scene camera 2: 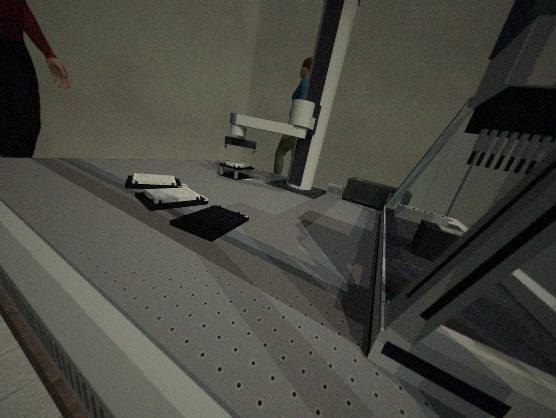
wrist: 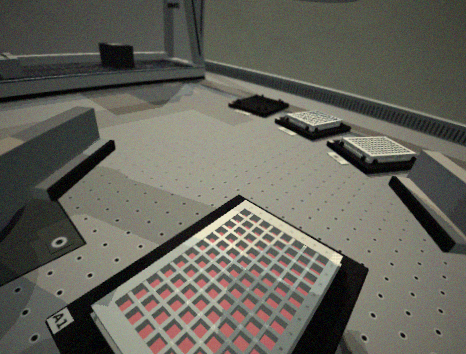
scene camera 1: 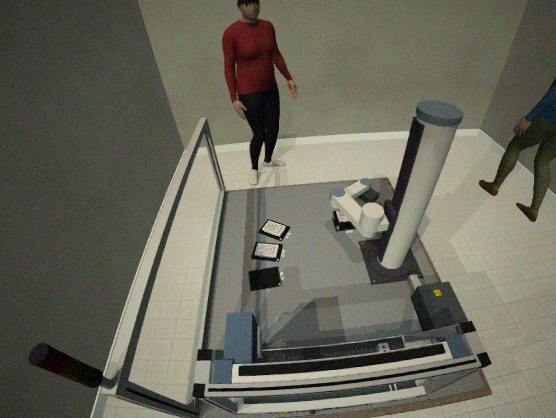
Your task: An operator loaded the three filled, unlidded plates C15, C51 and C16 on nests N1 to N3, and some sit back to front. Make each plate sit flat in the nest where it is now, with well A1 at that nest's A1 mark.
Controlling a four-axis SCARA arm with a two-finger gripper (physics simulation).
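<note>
A plate with pink-filled wells (wrist: 220, 280) (scene camera 1: 343, 217) (scene camera 2: 236, 164) sits on a black nest (wrist: 353, 285) near the arm. That nest's A1 mark (wrist: 60, 320) is at its left corner in the wrist view. My gripper (wrist: 254, 146) (scene camera 2: 240, 148) is open and empty, raised above this plate and turned relative to it. Two white plates, one (scene camera 1: 274, 228) (scene camera 2: 155, 180) (wrist: 380, 149) and another (scene camera 1: 266, 250) (scene camera 2: 175, 195) (wrist: 315, 119), sit on black nests across the table. Their well orientation and all plate names are unreadable. The gripper is unclear in scene camera 1.
A bare black nest (scene camera 1: 265, 278) (scene camera 2: 210, 222) (wrist: 258, 105) lies beside the two white plates' nests. The arm's column (scene camera 1: 417, 200) (scene camera 2: 325, 95) stands near the pink-filled plate. A dark box (scene camera 1: 438, 305) (scene camera 2: 370, 192) and a blue block (scene camera 1: 239, 336) are on the table. A person in red (scene camera 1: 250, 60) stands behind it.
</note>
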